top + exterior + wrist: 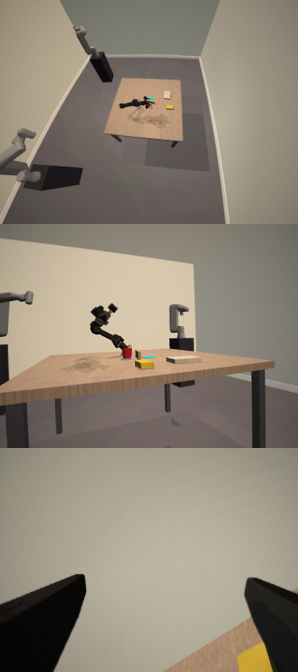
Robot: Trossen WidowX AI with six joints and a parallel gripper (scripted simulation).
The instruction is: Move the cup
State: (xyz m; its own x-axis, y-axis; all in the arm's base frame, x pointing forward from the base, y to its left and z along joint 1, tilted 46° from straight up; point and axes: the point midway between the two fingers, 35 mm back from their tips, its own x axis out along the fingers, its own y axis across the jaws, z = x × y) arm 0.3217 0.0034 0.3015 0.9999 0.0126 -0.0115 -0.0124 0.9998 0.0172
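The cup lies 300 mm below my gripper tip, 140 mm to the left of it and 80 mm behind it. From my gripper tip the other things lie so: flat beige block 380 mm to the left, 320 mm below, 280 mm ahead; teal pad 340 mm below, 300 mm to the left, 30 mm behind; brown block 320 mm below, 220 mm to the left, 60 mm behind.
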